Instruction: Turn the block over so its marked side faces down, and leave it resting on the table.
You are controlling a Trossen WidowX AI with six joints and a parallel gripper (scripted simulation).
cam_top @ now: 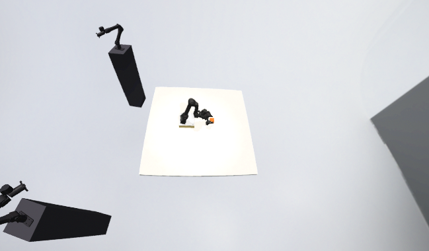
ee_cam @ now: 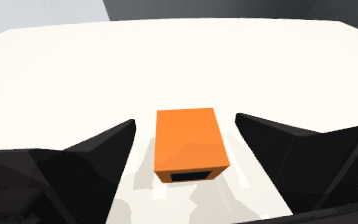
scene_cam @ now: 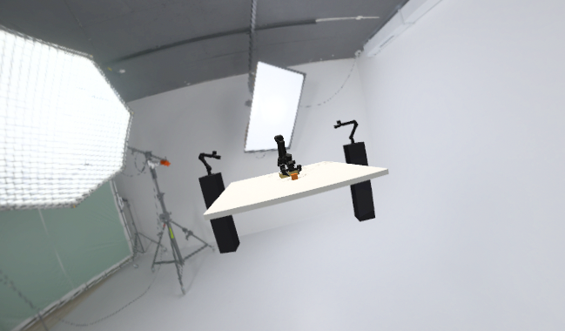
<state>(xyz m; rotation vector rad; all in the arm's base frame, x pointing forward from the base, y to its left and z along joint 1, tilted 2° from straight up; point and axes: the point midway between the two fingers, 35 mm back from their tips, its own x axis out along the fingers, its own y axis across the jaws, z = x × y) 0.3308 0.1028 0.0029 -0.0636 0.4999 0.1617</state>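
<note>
Right now my gripper tip is 30 mm past the orange block and 20 mm above it.
</note>
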